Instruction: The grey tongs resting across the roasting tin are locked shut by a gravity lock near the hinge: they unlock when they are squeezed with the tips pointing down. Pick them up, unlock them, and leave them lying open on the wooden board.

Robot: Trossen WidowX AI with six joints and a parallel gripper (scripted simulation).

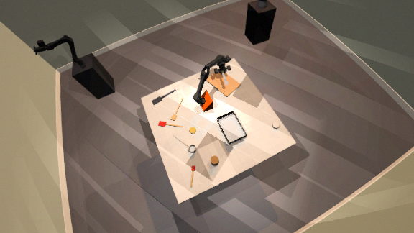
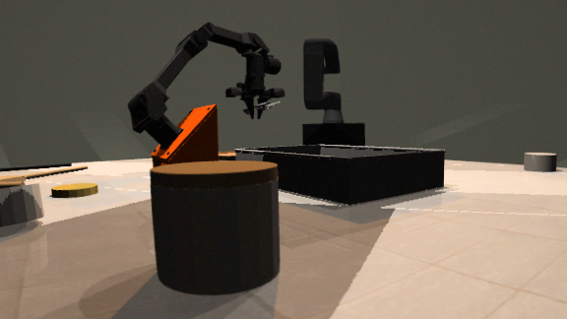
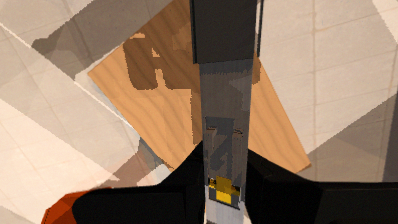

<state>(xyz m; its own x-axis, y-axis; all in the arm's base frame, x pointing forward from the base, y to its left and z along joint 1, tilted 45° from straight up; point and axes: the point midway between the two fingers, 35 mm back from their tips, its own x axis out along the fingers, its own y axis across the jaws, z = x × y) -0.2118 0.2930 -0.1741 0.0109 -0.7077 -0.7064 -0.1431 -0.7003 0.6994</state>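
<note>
The wooden board is 2 cm ahead of my gripper tip, 1 cm to the right of it and 12 cm below it. Also, from my gripper tip: yellow lock piece 4 cm above; roasting tin 60 cm ahead, 17 cm to the right, 10 cm below; yellow disc 46 cm ahead, 55 cm to the right, 12 cm below.
</note>
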